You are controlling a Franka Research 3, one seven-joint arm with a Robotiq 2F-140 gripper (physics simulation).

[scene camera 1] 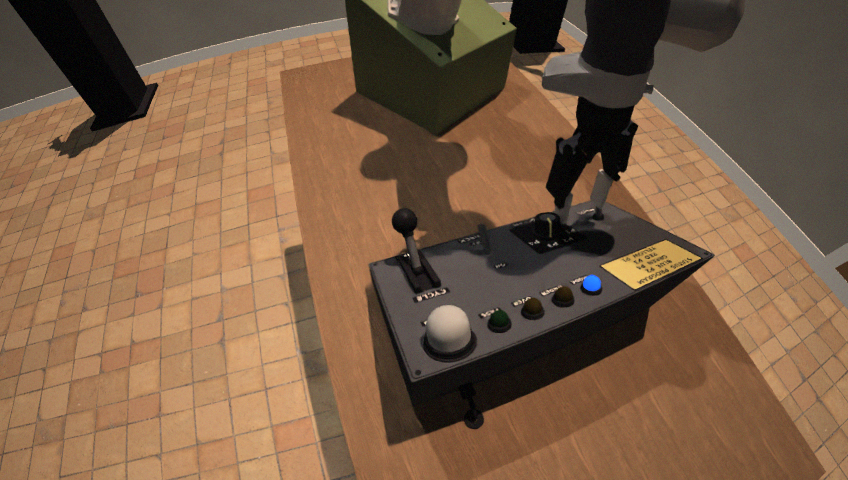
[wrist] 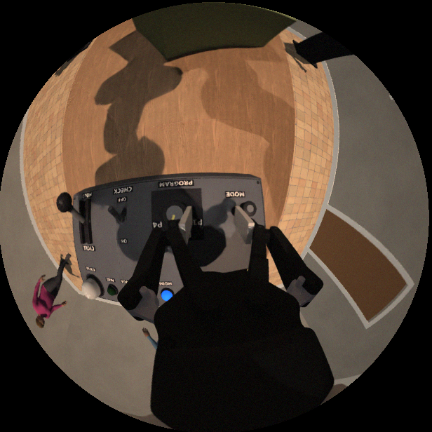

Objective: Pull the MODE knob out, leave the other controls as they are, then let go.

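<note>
The MODE knob (scene camera 1: 597, 213) (wrist: 249, 208) is a small dark round knob near the panel's back corner, beside its MODE label (wrist: 235, 194). How far out it stands is hard to tell. My gripper (scene camera 1: 581, 209) (wrist: 213, 214) is open and empty, low over the panel (scene camera 1: 470, 273) (wrist: 137, 200). In the wrist view its right finger is right by the knob and its left finger is beside the PROGRAM knob (scene camera 1: 546, 224) (wrist: 175, 212), partly in front of its plate. The MODE lamp (scene camera 1: 592, 283) (wrist: 167, 295) is lit blue.
The CYCLE lever (scene camera 1: 404, 221) (wrist: 65, 202), the CHECK switch (scene camera 1: 483, 237) (wrist: 118, 214) and a white dome (scene camera 1: 448, 330) (wrist: 92, 288) are on the panel. A yellow status plate (scene camera 1: 651, 263) lies near the gripper. A green block (scene camera 1: 395, 83) stands behind on the wooden table (scene camera 1: 333, 196).
</note>
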